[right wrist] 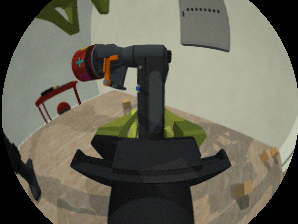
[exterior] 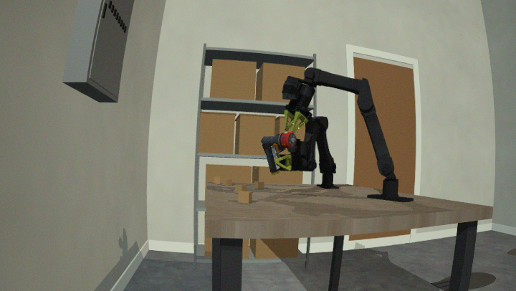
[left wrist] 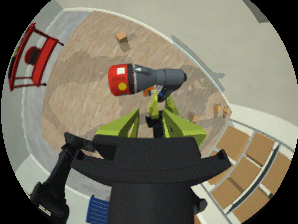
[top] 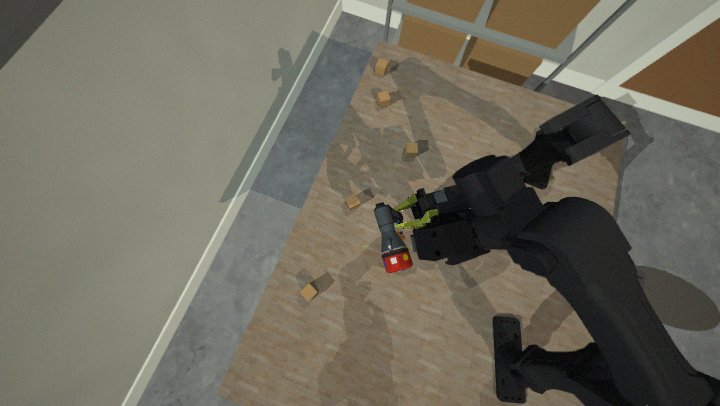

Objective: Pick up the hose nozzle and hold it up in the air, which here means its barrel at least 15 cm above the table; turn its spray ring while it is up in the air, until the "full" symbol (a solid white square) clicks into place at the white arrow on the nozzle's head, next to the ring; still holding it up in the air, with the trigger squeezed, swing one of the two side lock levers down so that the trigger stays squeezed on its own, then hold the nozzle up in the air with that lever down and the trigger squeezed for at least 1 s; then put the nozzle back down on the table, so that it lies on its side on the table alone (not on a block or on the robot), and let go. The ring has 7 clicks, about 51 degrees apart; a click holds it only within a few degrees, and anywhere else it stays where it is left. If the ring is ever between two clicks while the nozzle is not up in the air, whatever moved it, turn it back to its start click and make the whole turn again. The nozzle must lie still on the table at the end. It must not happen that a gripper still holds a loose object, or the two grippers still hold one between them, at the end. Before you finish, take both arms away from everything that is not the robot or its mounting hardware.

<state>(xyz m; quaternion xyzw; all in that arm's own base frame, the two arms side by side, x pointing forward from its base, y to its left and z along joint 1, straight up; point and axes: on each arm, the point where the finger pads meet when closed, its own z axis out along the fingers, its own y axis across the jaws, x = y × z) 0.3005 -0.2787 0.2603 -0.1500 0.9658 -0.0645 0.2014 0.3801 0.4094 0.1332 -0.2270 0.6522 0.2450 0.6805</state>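
My left hand is 7 cm to the right of the red spray ring, 5 cm above it and 3 cm short of it.
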